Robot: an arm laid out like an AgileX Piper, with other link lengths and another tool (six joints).
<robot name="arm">
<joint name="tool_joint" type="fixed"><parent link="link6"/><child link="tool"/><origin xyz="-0.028 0.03 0.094" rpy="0 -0.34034 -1.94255"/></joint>
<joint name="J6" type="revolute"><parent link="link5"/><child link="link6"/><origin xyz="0.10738 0 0" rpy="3.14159 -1.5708 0"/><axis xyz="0 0 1"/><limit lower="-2.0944" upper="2.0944"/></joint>
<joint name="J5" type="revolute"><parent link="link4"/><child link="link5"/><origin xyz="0 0 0" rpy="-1.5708 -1.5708 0"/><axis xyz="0 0 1"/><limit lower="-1.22" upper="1.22"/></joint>
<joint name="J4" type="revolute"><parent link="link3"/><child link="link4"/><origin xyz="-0.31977 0.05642 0" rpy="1.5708 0 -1.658"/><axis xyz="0 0 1"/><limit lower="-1.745" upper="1.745"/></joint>
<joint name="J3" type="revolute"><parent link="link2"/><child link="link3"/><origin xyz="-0.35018 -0.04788 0" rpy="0 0 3.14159"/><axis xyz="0 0 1"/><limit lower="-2.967" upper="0"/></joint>
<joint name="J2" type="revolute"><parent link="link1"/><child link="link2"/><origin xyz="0 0 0" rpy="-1.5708 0 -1.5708"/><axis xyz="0 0 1"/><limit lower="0" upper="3.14"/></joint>
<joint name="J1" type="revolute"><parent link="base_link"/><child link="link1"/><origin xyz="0 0 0.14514" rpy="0 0 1.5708"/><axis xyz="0 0 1"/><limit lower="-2.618" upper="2.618"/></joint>
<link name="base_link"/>
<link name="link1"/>
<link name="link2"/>
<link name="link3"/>
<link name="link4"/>
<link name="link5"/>
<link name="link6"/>
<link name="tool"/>
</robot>
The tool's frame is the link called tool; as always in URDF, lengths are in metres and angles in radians.
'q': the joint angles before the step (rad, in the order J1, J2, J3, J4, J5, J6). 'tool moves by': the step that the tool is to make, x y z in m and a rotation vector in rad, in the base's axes. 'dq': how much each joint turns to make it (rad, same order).
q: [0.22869, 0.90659, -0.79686, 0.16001, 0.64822, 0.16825]
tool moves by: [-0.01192, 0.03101, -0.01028, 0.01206, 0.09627, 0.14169]
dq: [0.03364, 0.01962, -0.02480, 0.13215, 0.11775, -0.13014]
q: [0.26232, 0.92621, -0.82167, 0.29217, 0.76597, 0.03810]
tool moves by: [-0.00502, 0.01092, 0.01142, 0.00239, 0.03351, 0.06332]
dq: [0.00175, 0.01324, -0.05696, 0.04474, 0.09080, -0.04849]
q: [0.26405, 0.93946, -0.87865, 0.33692, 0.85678, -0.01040]
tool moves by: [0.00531, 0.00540, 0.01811, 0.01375, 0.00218, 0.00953]
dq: [0.00325, 0.02657, -0.06776, 0.00749, 0.03928, 0.01036]
